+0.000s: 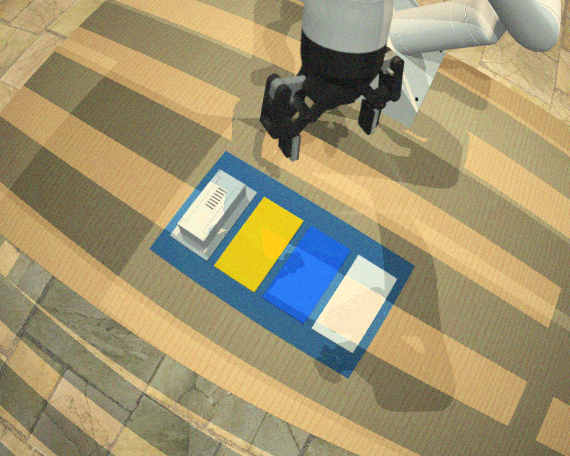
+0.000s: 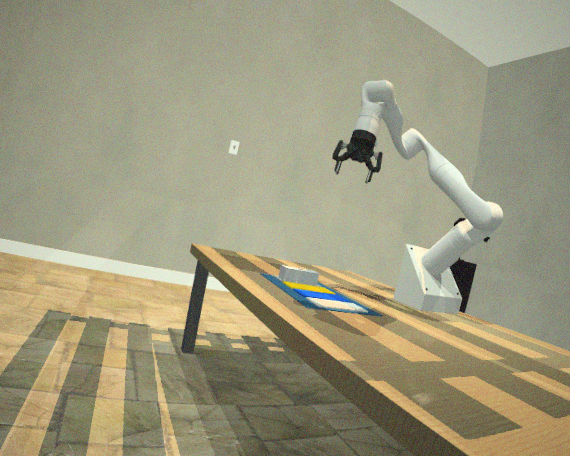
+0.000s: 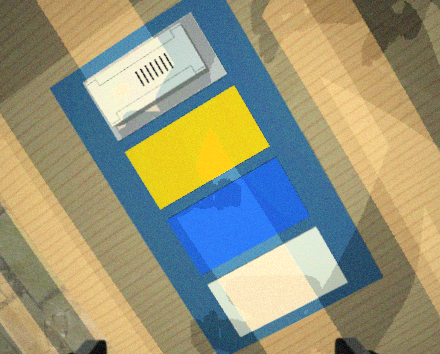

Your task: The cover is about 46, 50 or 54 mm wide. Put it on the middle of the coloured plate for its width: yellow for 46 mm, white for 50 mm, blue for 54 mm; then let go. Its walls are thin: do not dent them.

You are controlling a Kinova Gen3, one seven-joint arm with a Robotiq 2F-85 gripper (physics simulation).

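Observation:
The whitish box-shaped cover, with dark slots on top, sits upright on a grey plate at one end of the mat. Beside it lie the bare yellow plate, the blue plate and the white plate, in that order. The cover's exact width cannot be told by eye. My gripper is open and empty, high above the table, apart from the cover.
The dark blue mat lies under all the plates. The striped wooden table has its long edge near the mat. The robot's white base stands on the table beyond the mat. A wall is behind.

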